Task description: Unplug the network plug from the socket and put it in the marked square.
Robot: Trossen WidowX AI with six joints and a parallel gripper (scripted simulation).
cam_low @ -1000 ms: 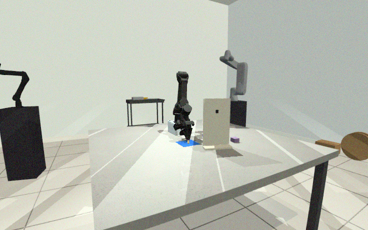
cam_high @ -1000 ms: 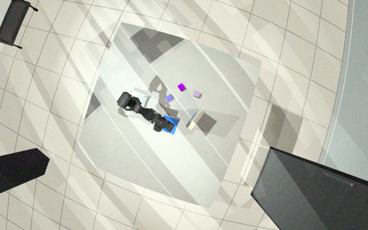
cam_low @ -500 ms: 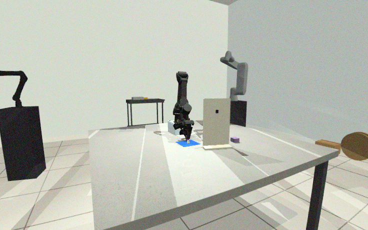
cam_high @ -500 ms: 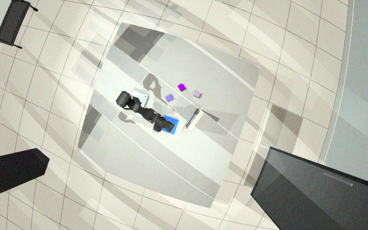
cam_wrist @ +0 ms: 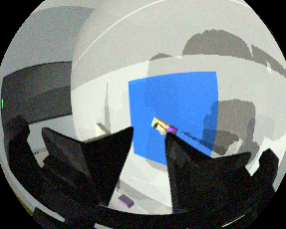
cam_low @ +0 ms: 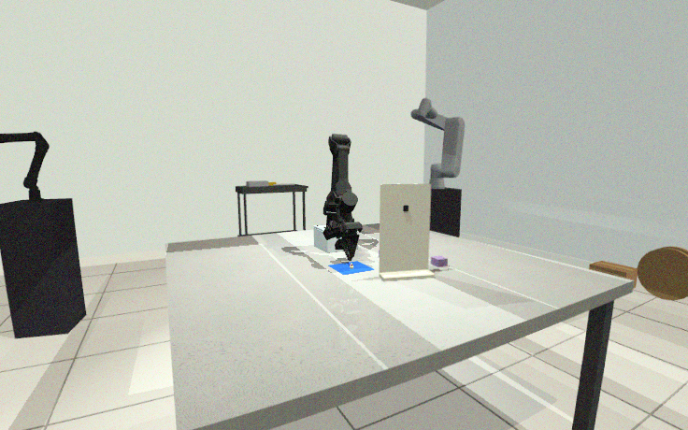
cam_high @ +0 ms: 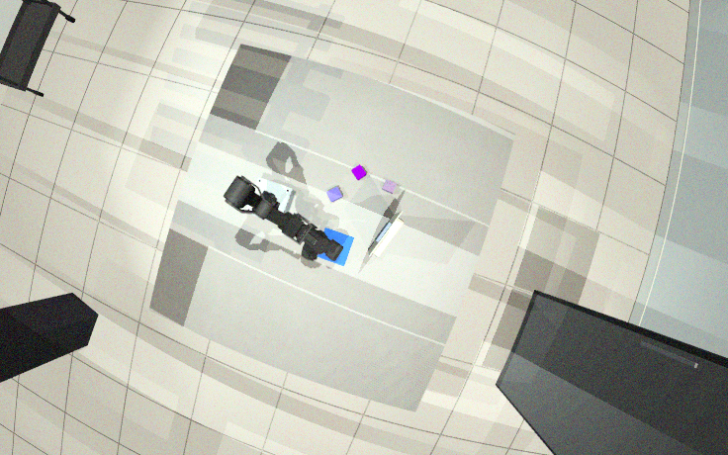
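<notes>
Right now my gripper tip is 2 cm above the plug. Round my gripper tip: blue marked square: 3 cm below; then cream panel: 14 cm to the left, 13 cm ahead, 10 cm above.
</notes>
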